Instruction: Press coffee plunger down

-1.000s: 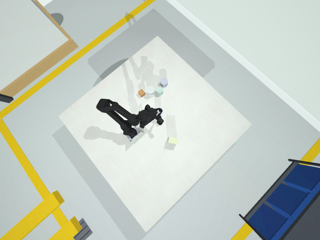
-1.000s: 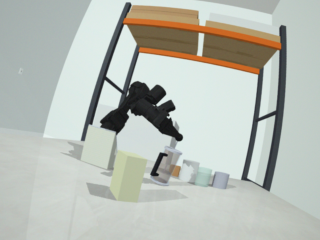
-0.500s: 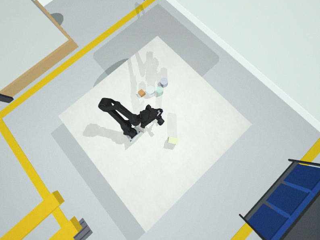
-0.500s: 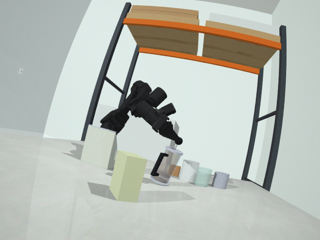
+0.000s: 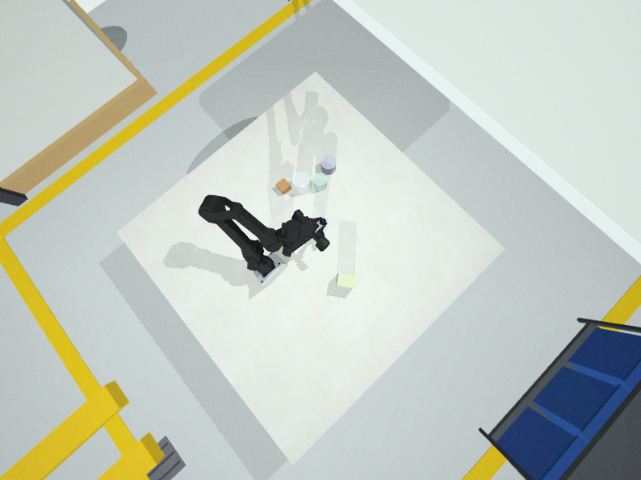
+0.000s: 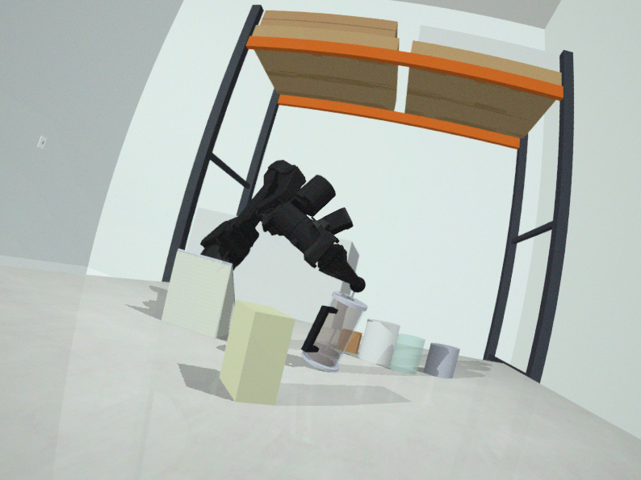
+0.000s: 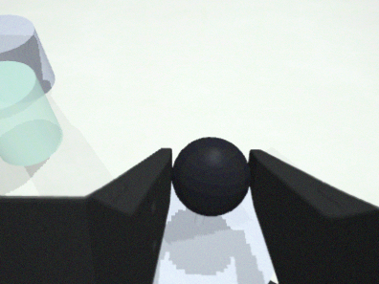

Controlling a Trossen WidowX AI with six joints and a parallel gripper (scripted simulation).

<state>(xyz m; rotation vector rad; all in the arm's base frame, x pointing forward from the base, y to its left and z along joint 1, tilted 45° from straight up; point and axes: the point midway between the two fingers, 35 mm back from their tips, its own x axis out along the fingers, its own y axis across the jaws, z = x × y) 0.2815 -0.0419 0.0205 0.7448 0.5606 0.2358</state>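
The coffee press is 8 cm below my gripper tip, 3 cm behind it and 1 cm to the right of it. The rest, counted from my gripper tip: pale yellow box: 24 cm to the right, 11 cm below, 9 cm behind; small block: 28 cm to the left, 14 cm below, 1 cm behind.
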